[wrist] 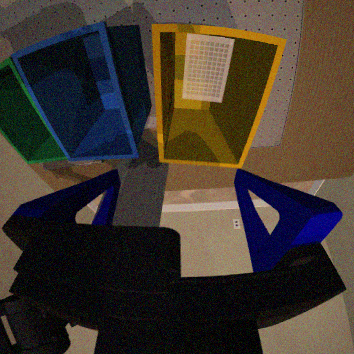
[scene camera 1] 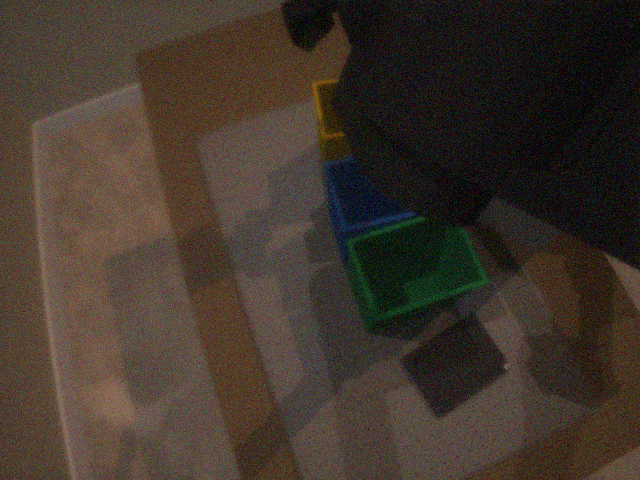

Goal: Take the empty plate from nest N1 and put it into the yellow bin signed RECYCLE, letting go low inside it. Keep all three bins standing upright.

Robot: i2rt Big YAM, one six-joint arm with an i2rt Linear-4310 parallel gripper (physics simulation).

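Frame: origin at the arm's base, x ahead, y right, z down, level; centimetres.
Seen in the pictures: gripper, fingertip midpoint: [wrist: 176, 175].
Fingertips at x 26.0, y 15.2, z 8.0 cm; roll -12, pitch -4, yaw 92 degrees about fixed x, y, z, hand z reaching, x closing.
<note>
A point is followed by its place in that frame.
A white plate with a grid of small wells [wrist: 208, 68] {z 34.4, x 27.9, y 19.4 cm} lies inside the yellow bin [scene camera 1: 333, 147] {z 21.7, x 33.9, y 12.8 cm} [wrist: 263, 102] {z 17.9, x 28.2, y 24.6 cm}, toward its far end in the wrist view. The bin is upright; its sign does not show. My gripper [wrist: 176, 175] {z 8.0, x 26.0, y 15.2 cm} is open and empty, its blue fingers wide apart, just outside the near rim of the yellow bin in the wrist view. In scene camera 1 the dark arm hides the gripper, the plate and much of the yellow bin. I cannot make out a nest marked N1.
The blue bin [scene camera 1: 359, 198] {z 31.5, x 30.1, y 6.5 cm} [wrist: 60, 100] {z 21.8, x 27.6, y -4.5 cm} stands upright beside the yellow one, and the green bin [scene camera 1: 413, 258] {z 35.6, x 22.1, y -6.6 cm} [wrist: 22, 125] {z 22.2, x 23.8, y -17.4 cm} stands upright beyond it. A dark square piece [scene camera 1: 454, 366] {z 34.7, x 20.7, y -28.1 cm} lies near the green bin. The dark arm [scene camera 1: 491, 103] {z -30.9, x 38.6, y -22.3 cm} spans the upper right of scene camera 1.
</note>
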